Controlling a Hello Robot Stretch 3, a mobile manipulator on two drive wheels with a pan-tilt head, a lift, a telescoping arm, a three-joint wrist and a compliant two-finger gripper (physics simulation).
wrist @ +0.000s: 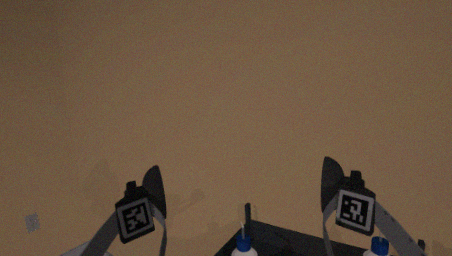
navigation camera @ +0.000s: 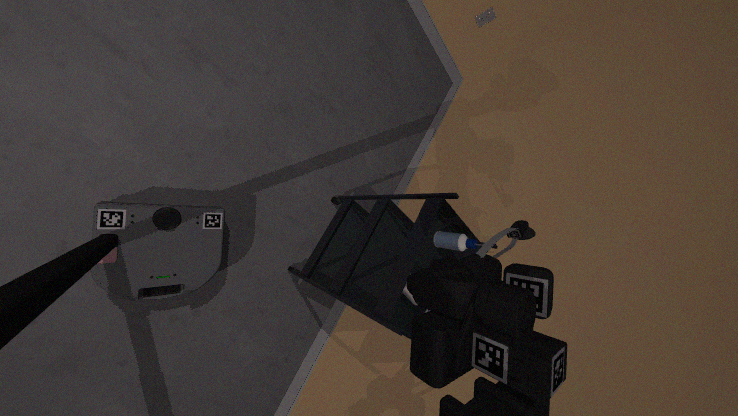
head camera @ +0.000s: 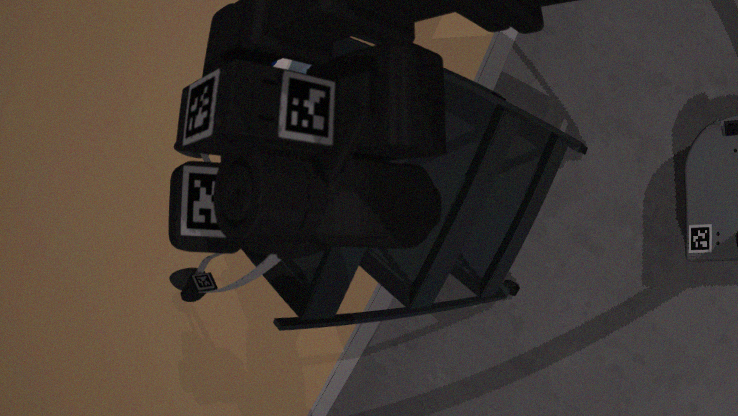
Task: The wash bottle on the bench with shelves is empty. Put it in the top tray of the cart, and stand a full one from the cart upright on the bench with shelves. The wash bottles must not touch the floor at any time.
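Frame: origin at the robot's base, x back, y up, z left, level; metres.
Seen in the pictures: gripper, fingertip midpoint: [wrist: 241,180]; robot's base, origin of the base link: [navigation camera: 167,217].
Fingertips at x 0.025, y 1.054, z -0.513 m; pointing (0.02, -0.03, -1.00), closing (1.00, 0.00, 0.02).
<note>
Offsets run from my fingertips to a thing's middle. "spot": to the spot under its first point.
The dark cart [head camera: 382,316] [navigation camera: 395,196] [wrist: 305,236] stands against the wall, its tiers partly hidden by my wrist in the head view. A wash bottle {dx +0.000, dy -0.304, dz -0.285 m} [navigation camera: 448,240] [wrist: 244,251] with a pale body, blue cap and thin spout stands upright at its top tray. Another wash bottle {spot: dx +0.278, dy -0.251, dz -0.222 m} [wrist: 380,247] with a blue cap shows at the bottom right of the wrist view, partly cut off. Whether they are full I cannot tell. My gripper [head camera: 186,286] [navigation camera: 521,230] [wrist: 241,180] is open and empty, beyond the bottles towards the wall. The bench with shelves does not show.
My drive base [head camera: 718,186] [navigation camera: 170,248] stands on the grey floor, apart from the cart. The tan wall [head camera: 77,206] [navigation camera: 620,129] [wrist: 225,100] rises behind the cart, with a pale baseboard [navigation camera: 431,131] along its foot. A small grey wall plate {dx -1.369, dy -0.654, dz -1.019 m} [navigation camera: 485,17] [wrist: 32,223] is on the wall.
</note>
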